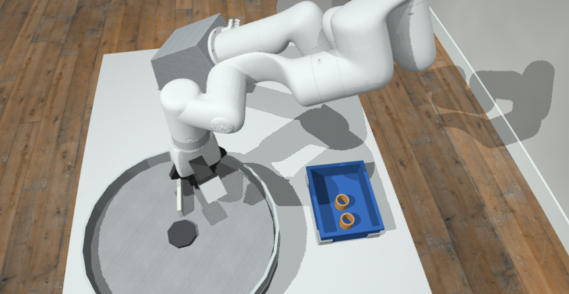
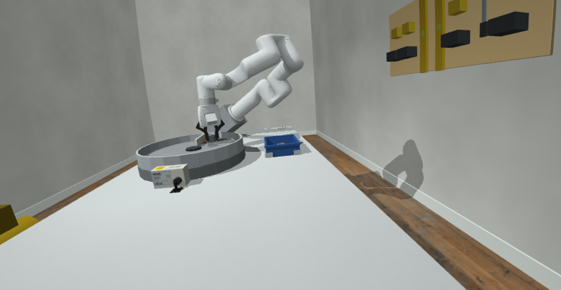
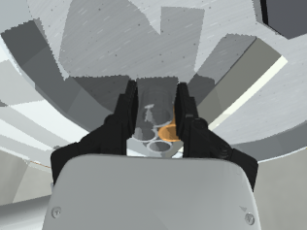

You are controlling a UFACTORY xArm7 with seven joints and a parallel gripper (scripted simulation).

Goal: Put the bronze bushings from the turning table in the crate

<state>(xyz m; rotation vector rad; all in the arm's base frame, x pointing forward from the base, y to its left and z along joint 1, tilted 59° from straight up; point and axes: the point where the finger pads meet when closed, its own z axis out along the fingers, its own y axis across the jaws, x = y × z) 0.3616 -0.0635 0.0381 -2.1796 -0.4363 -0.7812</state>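
Right now the turning table is 14 cm ahead of my hand, 2 cm to the right of it and 3 cm below it. From my hand the other things lie so: blue crate (1 cm ahead, 34 cm to the left, 6 cm below).
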